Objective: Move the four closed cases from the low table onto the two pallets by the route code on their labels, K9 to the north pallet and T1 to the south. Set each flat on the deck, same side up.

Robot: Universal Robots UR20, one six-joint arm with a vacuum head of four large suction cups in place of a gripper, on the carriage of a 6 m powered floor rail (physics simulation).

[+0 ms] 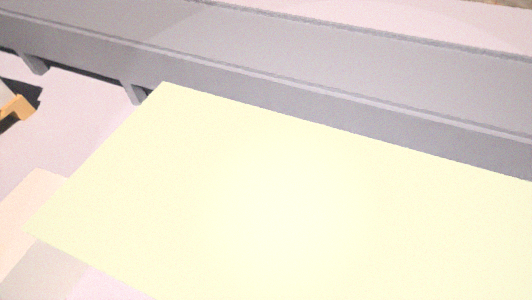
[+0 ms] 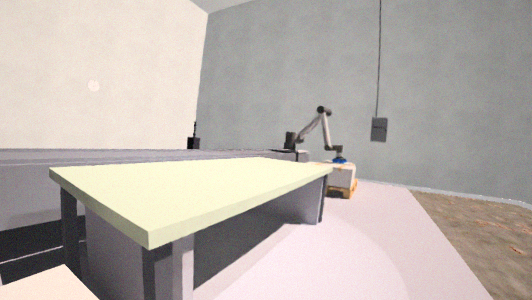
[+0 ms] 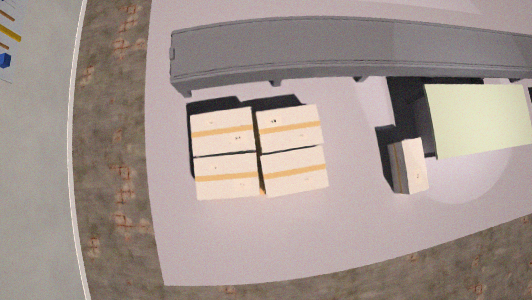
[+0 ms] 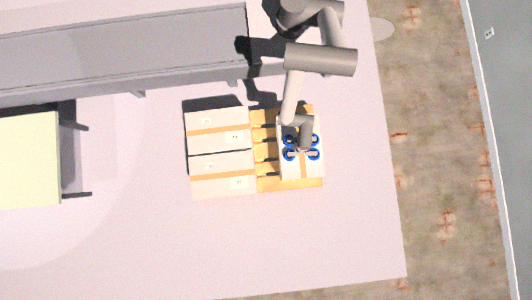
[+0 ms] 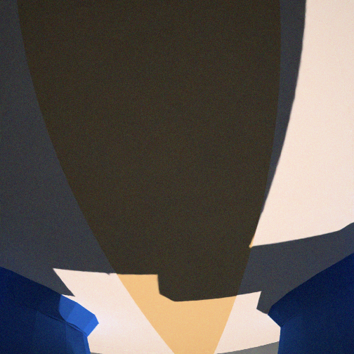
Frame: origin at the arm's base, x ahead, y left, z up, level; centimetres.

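Seen in the pictures: arm's base at its link origin: (image 2: 289, 149).
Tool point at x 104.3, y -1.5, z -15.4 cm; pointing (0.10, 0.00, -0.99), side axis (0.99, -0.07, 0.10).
Offsets run from my tool point to a thing's top centre. Level surfaces: height alone.
My vacuum head (image 4: 301, 148) (image 2: 340, 161) is shut on a white case with a tan tape strip @[dx -2.0, dy +0.0, dz +1.6 cm] (image 4: 313, 167) (image 5: 310, 150). The case lies level, same side up, at the far end of the south pallet (image 4: 290, 185) (image 2: 341, 192), on or very close to the deck. The cups cover its top, and its label is unreadable. Two cases @[dx -24.1, dy -69.9, dz -0.5 cm] (image 4: 217, 142) @[dx +15.6, dy -69.8, dz +0.9 cm] (image 4: 215, 187) lie side by side on the pallet's near-table end, their labels faintly like T1. The low table @[dz +11.4 cm] (image 1: 300, 200) (image 2: 190, 185) (image 3: 475, 120) (image 4: 30, 160) bears no case.
Several taped cases (image 3: 220, 142) (image 3: 295, 167) fill the north pallet. Another case (image 3: 416, 167) (image 1: 35, 200) (image 2: 47, 287) stands beside the low table's north end. The long grey rail (image 3: 300, 47) (image 4: 150, 55) (image 1: 350, 60) runs behind the table and pallets.
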